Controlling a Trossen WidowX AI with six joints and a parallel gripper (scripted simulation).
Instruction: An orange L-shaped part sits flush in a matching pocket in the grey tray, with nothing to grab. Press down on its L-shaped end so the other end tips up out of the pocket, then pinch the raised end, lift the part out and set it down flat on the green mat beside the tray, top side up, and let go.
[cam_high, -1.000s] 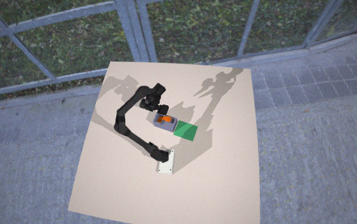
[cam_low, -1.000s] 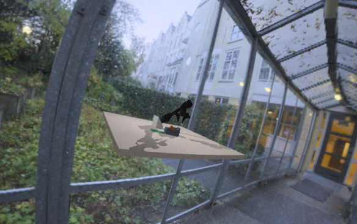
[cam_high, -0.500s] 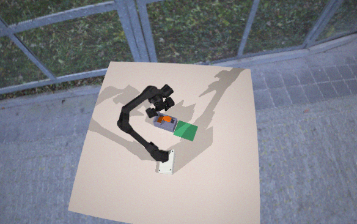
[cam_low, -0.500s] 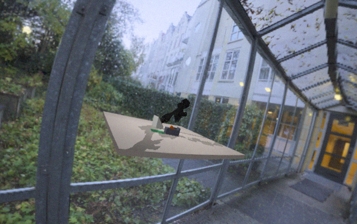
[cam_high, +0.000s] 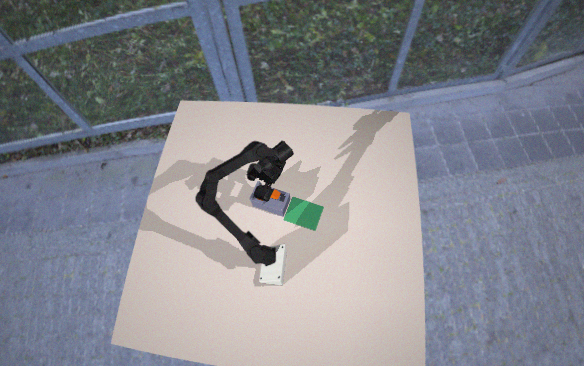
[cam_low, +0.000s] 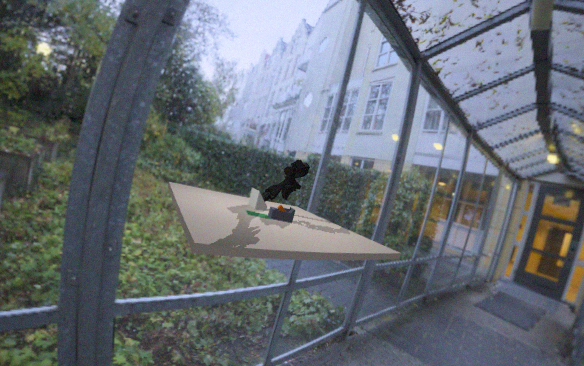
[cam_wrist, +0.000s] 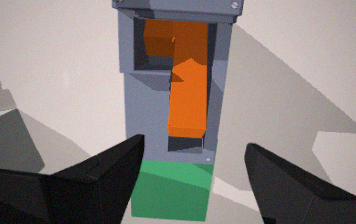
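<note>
My gripper tip is now 100 mm above the orange L-shaped part and 40 mm to the right of it. The rest, counted from my gripper tip: green mat 160 mm below, 130 mm to the right, 70 mm behind.
</note>
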